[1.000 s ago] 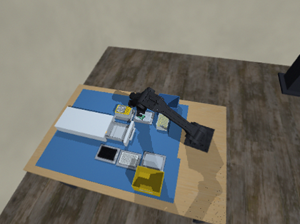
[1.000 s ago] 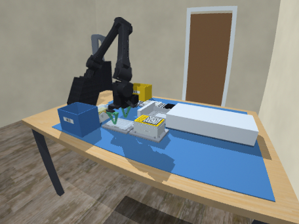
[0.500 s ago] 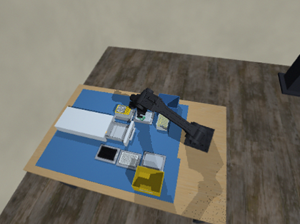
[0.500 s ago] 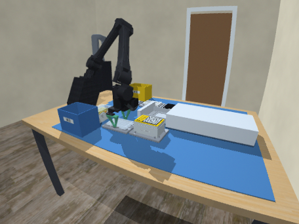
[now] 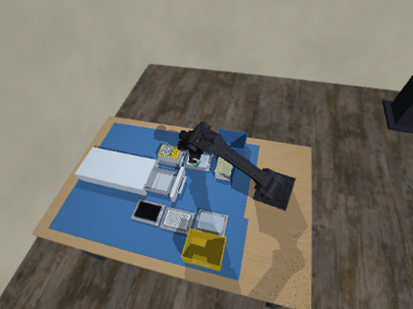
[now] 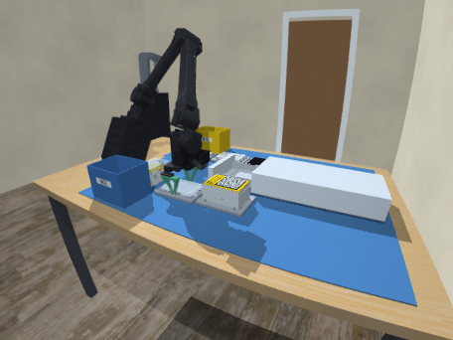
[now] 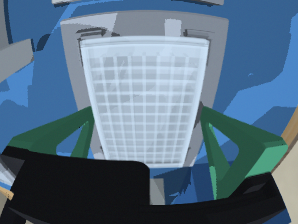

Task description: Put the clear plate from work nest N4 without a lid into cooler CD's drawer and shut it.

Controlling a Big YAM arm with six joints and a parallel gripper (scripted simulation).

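My hand is right at the clear plate. From my hand the other things lie so: blue bin: 18 cm behind, 13 cm to the right, 2 cm above; yellow-labelled tip box: 16 cm ahead, 1 cm to the left, 3 cm above; grey work nest: 2 cm below.
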